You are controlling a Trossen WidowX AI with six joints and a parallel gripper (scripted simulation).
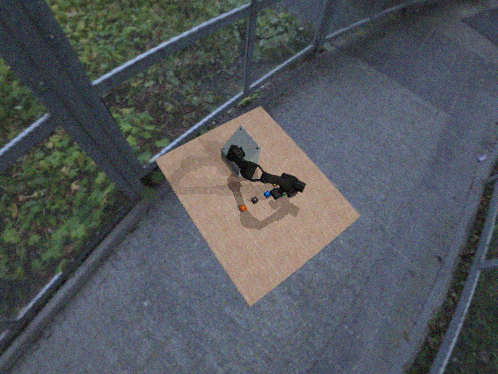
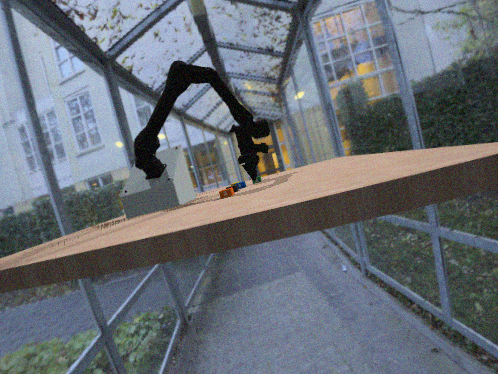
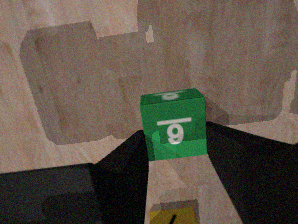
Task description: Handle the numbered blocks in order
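The yellow block is 80 mm behind my gripper tip and 10 mm to the right of it. From my gripper tip the other things lie so: blue block (90 mm to the right, 30 mm behind); green block (10 mm ahead); black block (180 mm to the right, 30 mm behind).
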